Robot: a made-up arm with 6 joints. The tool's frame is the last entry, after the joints.
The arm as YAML. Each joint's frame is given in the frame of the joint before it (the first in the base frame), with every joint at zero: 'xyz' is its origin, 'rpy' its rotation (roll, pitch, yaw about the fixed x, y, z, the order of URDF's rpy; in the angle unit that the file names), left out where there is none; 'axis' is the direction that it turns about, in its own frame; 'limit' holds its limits. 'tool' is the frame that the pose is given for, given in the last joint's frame.
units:
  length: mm
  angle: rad
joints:
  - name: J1
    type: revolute
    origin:
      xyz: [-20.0, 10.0, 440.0]
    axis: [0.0, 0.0, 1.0]
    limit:
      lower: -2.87
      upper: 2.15
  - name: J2
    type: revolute
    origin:
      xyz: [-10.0, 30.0, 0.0]
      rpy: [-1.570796, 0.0, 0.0]
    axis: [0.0, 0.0, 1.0]
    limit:
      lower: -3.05
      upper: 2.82
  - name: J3
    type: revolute
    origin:
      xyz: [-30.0, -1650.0, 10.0]
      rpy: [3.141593, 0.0, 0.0]
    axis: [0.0, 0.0, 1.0]
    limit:
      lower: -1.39
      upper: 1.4
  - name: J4
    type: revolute
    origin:
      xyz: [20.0, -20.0, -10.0]
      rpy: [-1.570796, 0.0, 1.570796]
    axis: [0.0, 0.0, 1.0]
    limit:
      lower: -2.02
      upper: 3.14
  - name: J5
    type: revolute
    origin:
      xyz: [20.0, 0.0, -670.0]
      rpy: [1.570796, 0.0, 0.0]
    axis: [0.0, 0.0, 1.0]
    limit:
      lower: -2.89
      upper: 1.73
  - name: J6
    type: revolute
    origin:
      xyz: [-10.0, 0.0, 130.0]
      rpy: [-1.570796, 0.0, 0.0]
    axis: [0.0, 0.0, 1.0]
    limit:
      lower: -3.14
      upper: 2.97
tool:
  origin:
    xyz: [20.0, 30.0, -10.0]
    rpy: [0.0, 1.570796, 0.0]
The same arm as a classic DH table. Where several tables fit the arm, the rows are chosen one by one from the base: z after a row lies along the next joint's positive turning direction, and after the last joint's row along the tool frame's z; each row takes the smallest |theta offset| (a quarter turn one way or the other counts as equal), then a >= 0, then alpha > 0; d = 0 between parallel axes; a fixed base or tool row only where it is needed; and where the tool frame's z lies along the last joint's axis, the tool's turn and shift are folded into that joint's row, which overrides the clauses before.
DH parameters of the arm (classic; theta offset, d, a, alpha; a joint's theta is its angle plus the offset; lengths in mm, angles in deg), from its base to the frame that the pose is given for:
base (fixed): -26.57 0.0 -22.4 0.00
J1: 26.57 440.0 -10.0 -90.00
J2: 88.96 0.0 -1650.3 180.00
J3: -1.04 -50.0 20.0 90.00
J4: 0.00 -690.0 -20.0 -90.00
J5: 0.00 130.0 10.0 90.00
J6: -90.00 -10.0 30.0 90.00
tool (fixed): -90.00 20.0 0.0 0.00
Joint limits (deg, base to tool): -164.44..123.19 -174.75..161.57 -79.64..80.21 -115.74..179.91 -165.58..99.12 -179.91..170.17

